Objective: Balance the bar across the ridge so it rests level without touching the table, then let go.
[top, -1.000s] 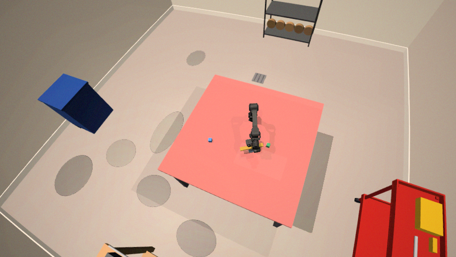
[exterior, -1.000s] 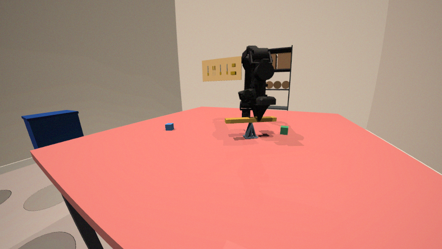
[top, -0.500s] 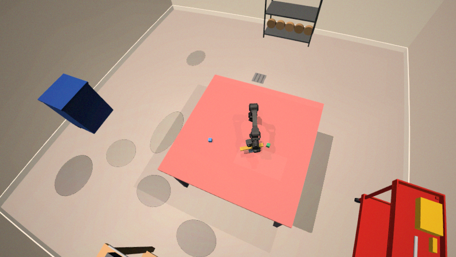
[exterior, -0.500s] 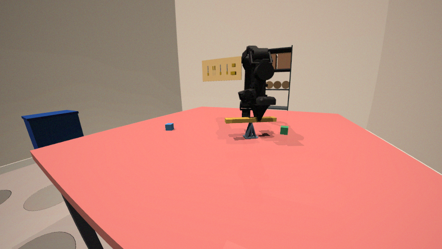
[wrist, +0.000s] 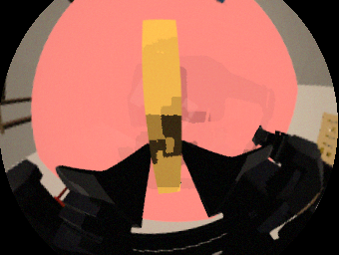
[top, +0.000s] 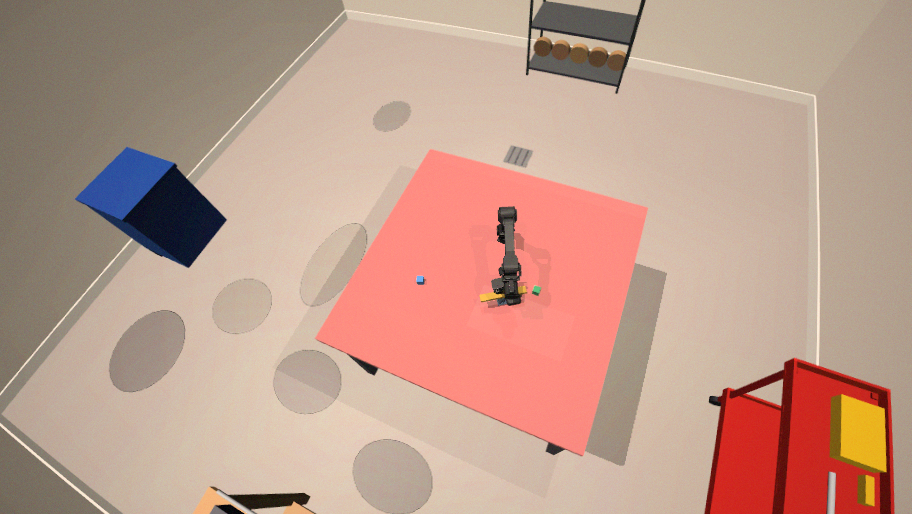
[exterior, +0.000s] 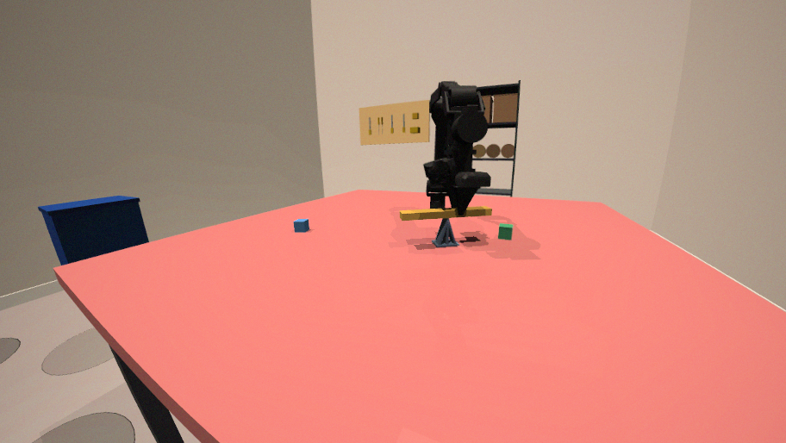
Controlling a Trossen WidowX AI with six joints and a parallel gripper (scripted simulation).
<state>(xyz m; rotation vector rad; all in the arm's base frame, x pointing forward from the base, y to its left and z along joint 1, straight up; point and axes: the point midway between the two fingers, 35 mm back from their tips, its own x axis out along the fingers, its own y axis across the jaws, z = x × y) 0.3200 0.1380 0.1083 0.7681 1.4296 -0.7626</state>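
Now: the yellow bar 20 mm ahead of my gripper tip and 20 mm to the right of it. From my gripper tip the other things lie so: small green cube: 80 mm behind, 110 mm to the left, 60 mm below; small blue cube: 70 mm ahead, 440 mm to the right, 60 mm below.
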